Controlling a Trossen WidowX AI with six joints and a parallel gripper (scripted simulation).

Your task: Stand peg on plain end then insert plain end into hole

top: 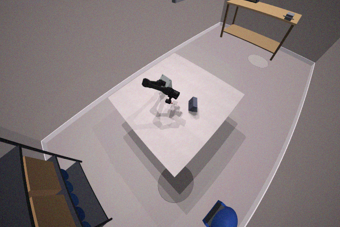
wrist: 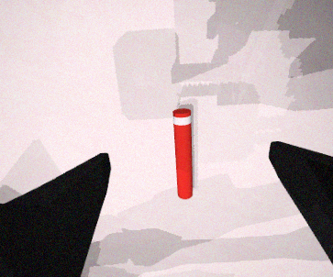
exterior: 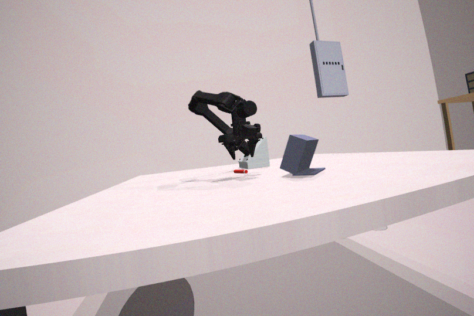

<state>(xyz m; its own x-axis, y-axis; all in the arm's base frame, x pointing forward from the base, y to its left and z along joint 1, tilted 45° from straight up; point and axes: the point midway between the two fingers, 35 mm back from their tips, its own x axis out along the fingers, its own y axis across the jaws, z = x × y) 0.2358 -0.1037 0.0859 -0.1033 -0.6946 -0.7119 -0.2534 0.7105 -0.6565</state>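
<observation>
Right now my gripper tip is 10 mm past the red peg and 50 mm above it. Round my gripper tip: sloped panel 230 mm ahead, 100 mm to the left.
</observation>
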